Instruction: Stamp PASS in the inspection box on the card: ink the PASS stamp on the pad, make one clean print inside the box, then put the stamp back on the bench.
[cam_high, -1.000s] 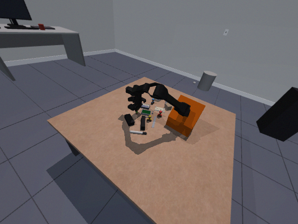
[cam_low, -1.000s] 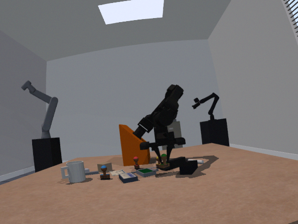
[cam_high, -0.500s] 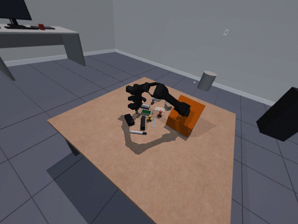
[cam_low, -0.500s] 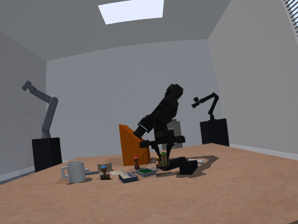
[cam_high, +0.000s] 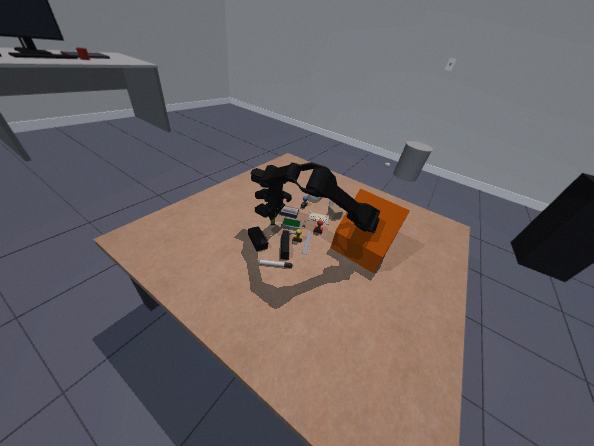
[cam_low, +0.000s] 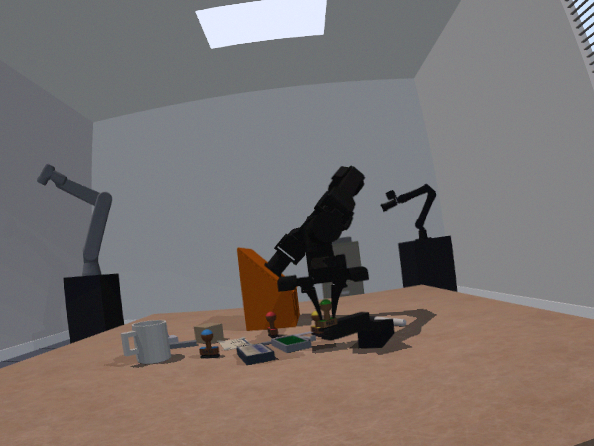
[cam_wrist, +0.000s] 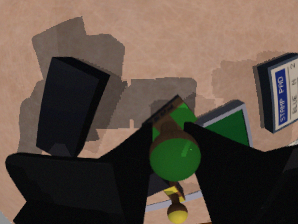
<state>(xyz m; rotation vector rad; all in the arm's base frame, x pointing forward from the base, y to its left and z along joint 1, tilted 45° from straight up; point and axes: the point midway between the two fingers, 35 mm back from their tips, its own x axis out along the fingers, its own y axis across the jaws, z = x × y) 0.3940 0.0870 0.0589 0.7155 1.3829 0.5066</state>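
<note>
My gripper tip is now 8 cm to the left of the green ink pad, 6 cm past it and 6 cm above it. Round my gripper tip: ruler 18 cm behind, 6 cm below, 2 cm to the right; then yellow-knobbed stamp 13 cm behind, 5 cm below, 1 cm to the right; then green-knobbed stamp right at my gripper tip.
</note>
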